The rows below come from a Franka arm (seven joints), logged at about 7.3 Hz.
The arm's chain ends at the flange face. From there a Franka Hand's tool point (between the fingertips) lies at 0.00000 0.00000 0.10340 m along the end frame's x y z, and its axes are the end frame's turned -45 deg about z.
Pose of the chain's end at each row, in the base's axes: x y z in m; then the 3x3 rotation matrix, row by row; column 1 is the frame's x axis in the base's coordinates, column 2 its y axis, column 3 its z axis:
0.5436 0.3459 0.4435; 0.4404 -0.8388 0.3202; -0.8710 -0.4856 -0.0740; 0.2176 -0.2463 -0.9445
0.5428 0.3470 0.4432; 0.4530 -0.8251 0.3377; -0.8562 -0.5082 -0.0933; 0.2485 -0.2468 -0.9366
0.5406 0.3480 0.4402; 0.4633 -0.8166 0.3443; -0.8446 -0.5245 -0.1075; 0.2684 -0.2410 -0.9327
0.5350 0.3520 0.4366; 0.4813 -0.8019 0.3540; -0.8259 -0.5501 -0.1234; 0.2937 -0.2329 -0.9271
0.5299 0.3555 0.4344; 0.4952 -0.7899 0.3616; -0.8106 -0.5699 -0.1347; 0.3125 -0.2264 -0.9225
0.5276 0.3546 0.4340; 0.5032 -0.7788 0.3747; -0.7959 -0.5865 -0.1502; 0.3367 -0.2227 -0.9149
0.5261 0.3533 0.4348; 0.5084 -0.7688 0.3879; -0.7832 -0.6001 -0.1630; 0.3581 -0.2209 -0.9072
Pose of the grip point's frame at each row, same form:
0.5767 0.3382 0.3458; 0.9045 -0.2817 0.3202; -0.2725 -0.9593 -0.0740; 0.3280 -0.0203 -0.9445
0.5777 0.3374 0.3464; 0.9038 -0.2631 0.3377; -0.2461 -0.9648 -0.0933; 0.3502 0.0012 -0.9366
0.5762 0.3369 0.3438; 0.9050 -0.2498 0.3443; -0.2263 -0.9681 -0.1075; 0.3602 0.0194 -0.9327
0.5716 0.3392 0.3407; 0.9074 -0.2267 0.3540; -0.1950 -0.9730 -0.1234; 0.3724 0.0430 -0.9271
0.5673 0.3416 0.3390; 0.9087 -0.2084 0.3616; -0.1702 -0.9762 -0.1347; 0.3811 0.0609 -0.9225
0.5663 0.3391 0.3394; 0.9065 -0.1949 0.3747; -0.1481 -0.9775 -0.1502; 0.3956 0.0806 -0.9149
0.5662 0.3364 0.3410; 0.9031 -0.1841 0.3879; -0.1295 -0.9781 -0.1630; 0.4094 0.0970 -0.9072

